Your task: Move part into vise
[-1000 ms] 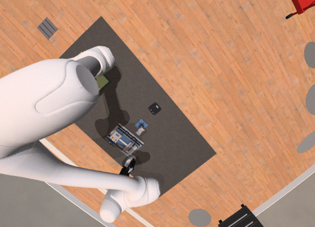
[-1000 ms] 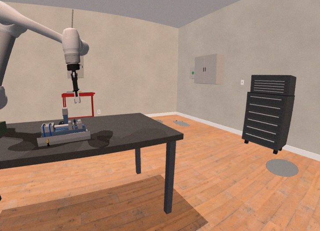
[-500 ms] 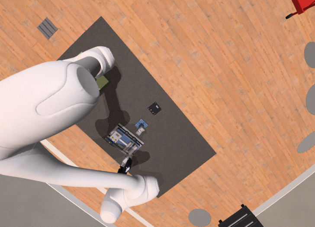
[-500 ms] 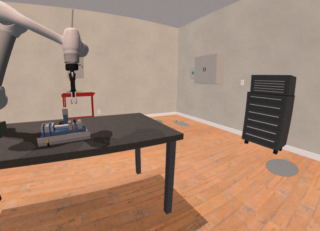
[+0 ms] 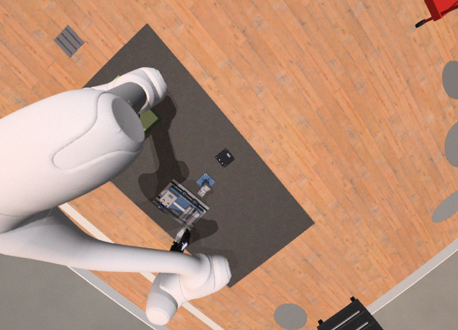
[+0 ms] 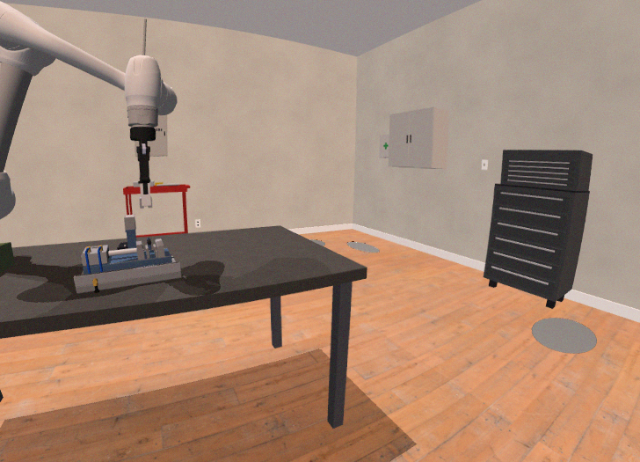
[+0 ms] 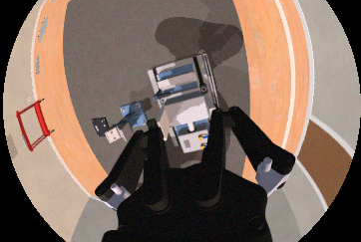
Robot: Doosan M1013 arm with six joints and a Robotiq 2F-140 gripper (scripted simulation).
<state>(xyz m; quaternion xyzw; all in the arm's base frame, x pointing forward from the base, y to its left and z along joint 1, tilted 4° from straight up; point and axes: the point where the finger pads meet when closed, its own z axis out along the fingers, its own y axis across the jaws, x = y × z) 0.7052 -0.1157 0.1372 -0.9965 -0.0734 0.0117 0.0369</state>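
Right now the part is 30 mm below my hand. From my hand the other things lie so: black infeed plate 400 mm to the left, 250 mm below, 130 mm behind.
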